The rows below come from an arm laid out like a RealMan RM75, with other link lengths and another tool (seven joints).
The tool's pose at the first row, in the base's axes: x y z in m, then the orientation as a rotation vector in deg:
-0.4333 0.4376 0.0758 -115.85 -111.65 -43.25
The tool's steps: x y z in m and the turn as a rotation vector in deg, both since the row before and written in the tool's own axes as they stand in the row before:
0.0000 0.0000 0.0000 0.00 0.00 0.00
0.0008 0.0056 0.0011 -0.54 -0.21 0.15
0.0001 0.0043 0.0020 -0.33 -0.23 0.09
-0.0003 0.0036 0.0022 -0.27 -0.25 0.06
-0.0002 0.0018 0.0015 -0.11 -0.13 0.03
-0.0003 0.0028 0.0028 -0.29 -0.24 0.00
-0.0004 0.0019 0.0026 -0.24 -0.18 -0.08
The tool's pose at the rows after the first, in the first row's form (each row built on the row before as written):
-0.4333 0.4376 0.0758 -115.85 -111.65 -43.25
-0.4276 0.4384 0.0763 -116.44 -111.59 -43.64
-0.4230 0.4391 0.0755 -116.88 -111.61 -43.79
-0.4190 0.4396 0.0742 -117.28 -111.68 -43.86
-0.4169 0.4400 0.0732 -117.47 -111.71 -43.86
-0.4135 0.4408 0.0712 -117.82 -111.84 -43.98
-0.4111 0.4415 0.0692 -118.03 -112.03 -44.11

